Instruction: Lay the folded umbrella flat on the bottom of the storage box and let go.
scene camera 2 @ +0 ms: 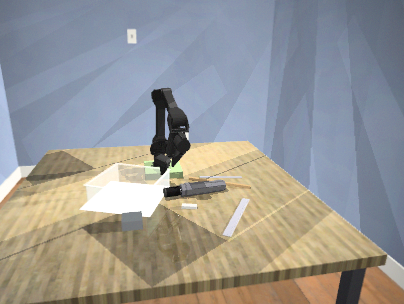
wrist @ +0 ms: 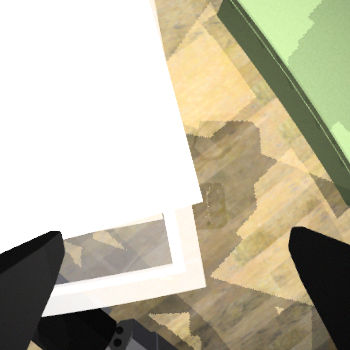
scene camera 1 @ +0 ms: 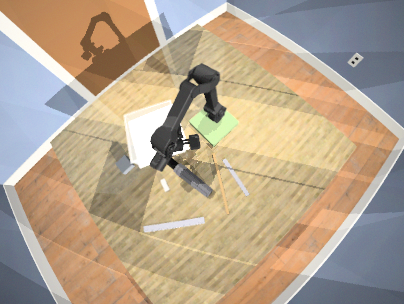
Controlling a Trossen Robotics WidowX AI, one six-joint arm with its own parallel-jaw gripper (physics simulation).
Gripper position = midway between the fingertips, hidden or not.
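My gripper [wrist: 177, 240]: open, touching a storage box [scene camera 2: 122, 187] [scene camera 1: 140, 124] [wrist: 97, 153]. Folded umbrella: [scene camera 2: 187, 189] [wrist: 96, 321].
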